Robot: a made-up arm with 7 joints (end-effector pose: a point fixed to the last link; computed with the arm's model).
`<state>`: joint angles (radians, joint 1 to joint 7).
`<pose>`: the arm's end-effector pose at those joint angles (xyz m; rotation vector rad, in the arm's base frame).
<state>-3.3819 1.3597 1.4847 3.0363 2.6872 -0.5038 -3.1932</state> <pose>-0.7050 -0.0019 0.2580 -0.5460 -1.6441 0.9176</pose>
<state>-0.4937 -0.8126 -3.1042 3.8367 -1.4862 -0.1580 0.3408</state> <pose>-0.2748 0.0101 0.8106 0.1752 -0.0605 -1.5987</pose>
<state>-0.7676 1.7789 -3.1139 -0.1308 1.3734 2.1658 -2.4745</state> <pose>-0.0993 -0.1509 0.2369 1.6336 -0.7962 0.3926</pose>
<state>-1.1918 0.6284 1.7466 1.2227 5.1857 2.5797 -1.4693</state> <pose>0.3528 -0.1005 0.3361 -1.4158 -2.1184 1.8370</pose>
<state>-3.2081 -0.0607 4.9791 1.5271 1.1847 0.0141 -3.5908</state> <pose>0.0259 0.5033 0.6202 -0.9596 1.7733 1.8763</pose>
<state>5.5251 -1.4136 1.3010 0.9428 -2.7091 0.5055 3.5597</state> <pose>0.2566 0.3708 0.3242 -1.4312 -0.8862 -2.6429</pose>
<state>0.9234 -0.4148 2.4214 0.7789 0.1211 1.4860 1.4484</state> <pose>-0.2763 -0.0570 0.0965 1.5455 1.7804 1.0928</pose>
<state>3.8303 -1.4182 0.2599 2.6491 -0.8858 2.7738 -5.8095</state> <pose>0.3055 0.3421 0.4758 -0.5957 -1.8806 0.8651</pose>
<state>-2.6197 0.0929 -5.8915 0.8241 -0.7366 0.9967 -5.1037</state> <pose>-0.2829 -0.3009 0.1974 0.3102 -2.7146 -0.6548</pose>
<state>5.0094 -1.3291 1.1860 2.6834 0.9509 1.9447 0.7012</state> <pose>0.0821 0.6669 0.3102 2.5512 0.4792 0.9565</pose>
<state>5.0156 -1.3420 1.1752 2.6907 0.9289 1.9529 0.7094</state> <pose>0.0782 0.6663 0.3066 2.5179 0.4617 0.9897</pose>
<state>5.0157 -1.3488 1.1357 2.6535 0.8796 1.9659 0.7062</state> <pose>0.0959 0.6550 0.3211 2.4756 0.3536 1.0436</pose>
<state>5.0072 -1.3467 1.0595 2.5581 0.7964 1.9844 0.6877</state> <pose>0.1365 0.6242 0.3608 2.4170 0.1291 1.1080</pose>
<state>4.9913 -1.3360 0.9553 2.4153 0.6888 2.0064 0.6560</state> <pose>0.1835 0.5668 0.4204 2.3389 -0.1836 1.1494</pose>
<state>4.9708 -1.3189 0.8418 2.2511 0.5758 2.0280 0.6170</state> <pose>0.2171 0.4870 0.4832 2.2514 -0.5231 1.1401</pose>
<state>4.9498 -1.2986 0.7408 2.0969 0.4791 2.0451 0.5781</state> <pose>0.2301 0.4034 0.5314 2.1760 -0.8202 1.0832</pose>
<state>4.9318 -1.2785 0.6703 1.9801 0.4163 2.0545 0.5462</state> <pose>0.2310 0.3377 0.5583 2.1325 -1.0257 1.0100</pose>
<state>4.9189 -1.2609 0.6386 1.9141 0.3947 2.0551 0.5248</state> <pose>0.2324 0.3004 0.5687 2.1288 -1.1239 0.9524</pose>
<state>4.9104 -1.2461 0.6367 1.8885 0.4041 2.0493 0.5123</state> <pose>0.2387 0.2861 0.5704 2.1543 -1.1431 0.9183</pose>
